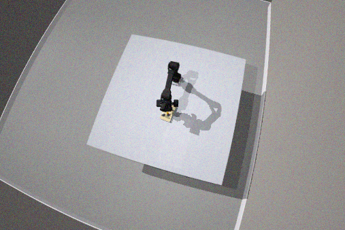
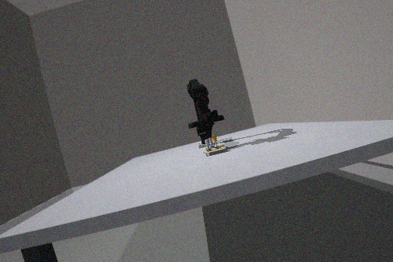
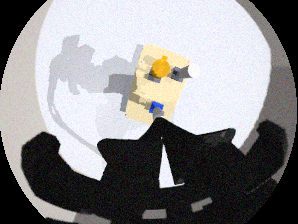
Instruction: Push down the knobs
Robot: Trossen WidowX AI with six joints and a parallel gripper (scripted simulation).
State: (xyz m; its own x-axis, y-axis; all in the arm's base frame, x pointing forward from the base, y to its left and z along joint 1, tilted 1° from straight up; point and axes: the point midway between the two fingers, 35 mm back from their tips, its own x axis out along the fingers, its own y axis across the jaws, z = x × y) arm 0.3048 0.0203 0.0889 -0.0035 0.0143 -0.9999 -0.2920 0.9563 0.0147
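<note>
The blue knob is 30 mm below my gripper tip. Also, from my gripper tip: orange knob 60 mm ahead, 20 mm to the left.
</note>
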